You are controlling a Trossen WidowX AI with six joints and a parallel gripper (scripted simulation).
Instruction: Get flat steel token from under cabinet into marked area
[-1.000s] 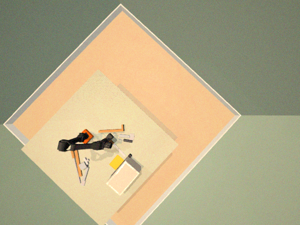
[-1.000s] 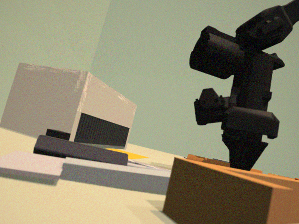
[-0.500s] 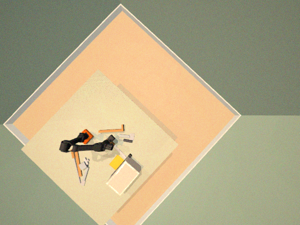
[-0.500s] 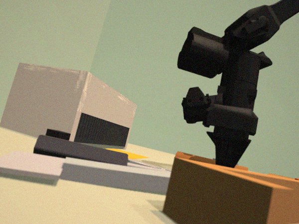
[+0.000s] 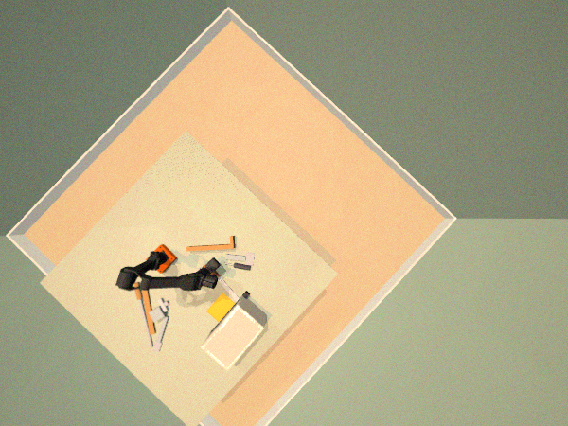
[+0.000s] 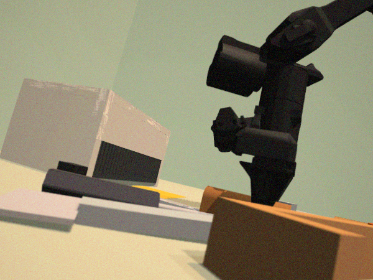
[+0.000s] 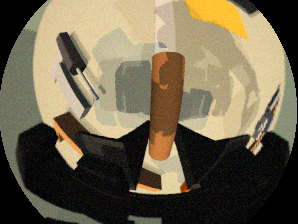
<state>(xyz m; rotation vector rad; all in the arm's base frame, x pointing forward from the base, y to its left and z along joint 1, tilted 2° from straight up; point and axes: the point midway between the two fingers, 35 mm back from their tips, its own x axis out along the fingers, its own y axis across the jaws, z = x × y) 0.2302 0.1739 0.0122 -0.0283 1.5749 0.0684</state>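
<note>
Now: gripper tip 80 mm short of the dark screwdriver and 140 mm to the right of it. From my gripper tip the other things lie so: token: 370 mm ahead, 40 mm to the right; orange stick: 40 mm behind, 440 mm to the right.
</note>
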